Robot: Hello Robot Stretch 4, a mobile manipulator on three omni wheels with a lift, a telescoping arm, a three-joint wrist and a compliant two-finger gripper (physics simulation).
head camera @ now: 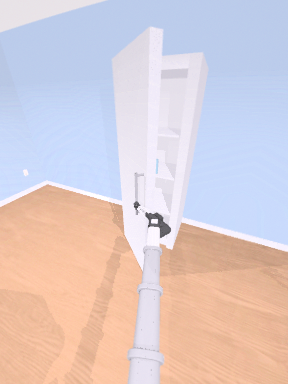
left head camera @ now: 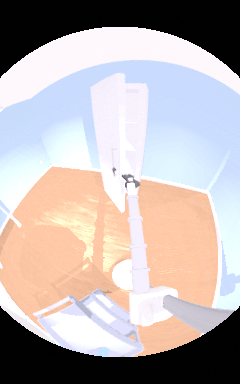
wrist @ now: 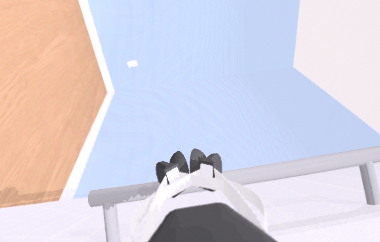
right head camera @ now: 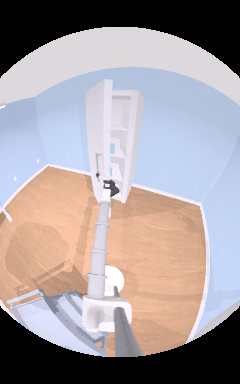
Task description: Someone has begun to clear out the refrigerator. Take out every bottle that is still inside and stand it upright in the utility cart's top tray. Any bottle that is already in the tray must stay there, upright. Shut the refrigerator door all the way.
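The white refrigerator stands against the back wall. Its door is open. In the right head view, one blue bottle stands on a shelf, and part of another blue bottle shows lower down. A blue strip of a bottle shows past the door edge. My gripper is shut and empty, its tips beside the door handle, overlapping the bar in the wrist view.
The utility cart stands at the lower left, cut off by the view edge. A small blue thing shows at its lower edge, too cut off to judge its pose. My extended arm reaches across the wooden floor.
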